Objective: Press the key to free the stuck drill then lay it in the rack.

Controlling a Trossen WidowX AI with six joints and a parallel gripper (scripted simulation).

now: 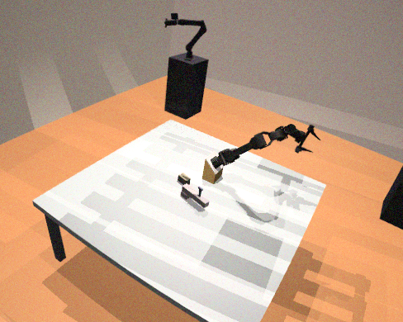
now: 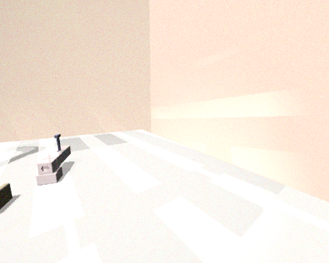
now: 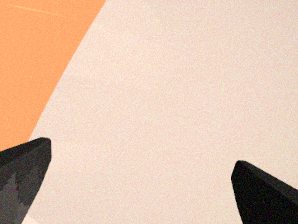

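My gripper tip is 56 cm short of the blue key, 43 cm to the left of it and 24 cm above it. The rest, counted from my gripper tip: drill (55 cm ahead, 48 cm to the right, 29 cm below); then rack (44 cm ahead, 61 cm to the right, 32 cm below).
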